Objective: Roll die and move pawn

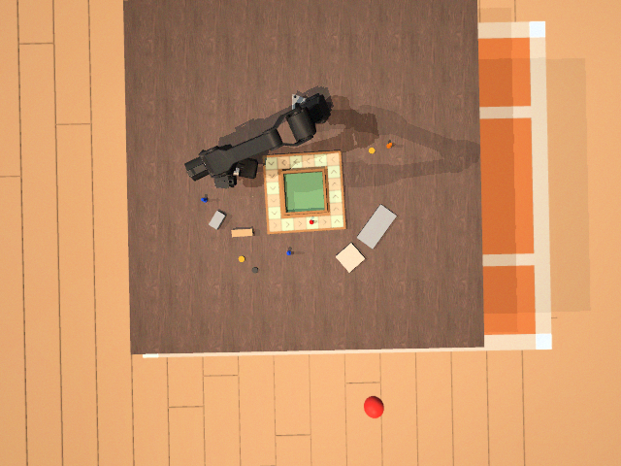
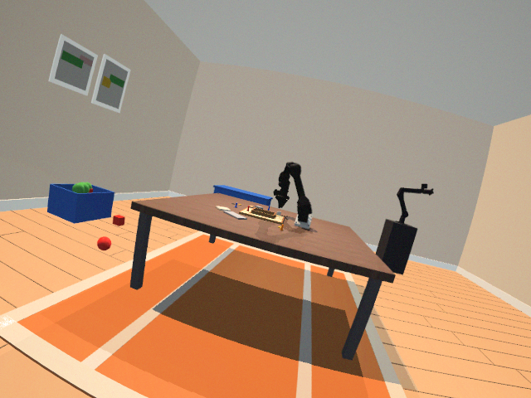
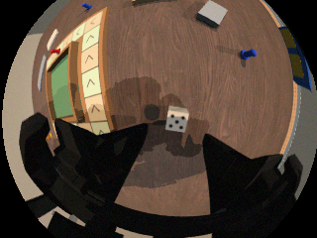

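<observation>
My gripper tip is 40 mm above the white die. Round my gripper tip: small grey block: 180 mm ahead, 80 mm to the right, 50 mm below; then wooden block: 220 mm ahead, 50 mm below, 20 mm to the left; then green dice tray: 240 mm to the left, 80 mm ahead, 50 mm below.
</observation>
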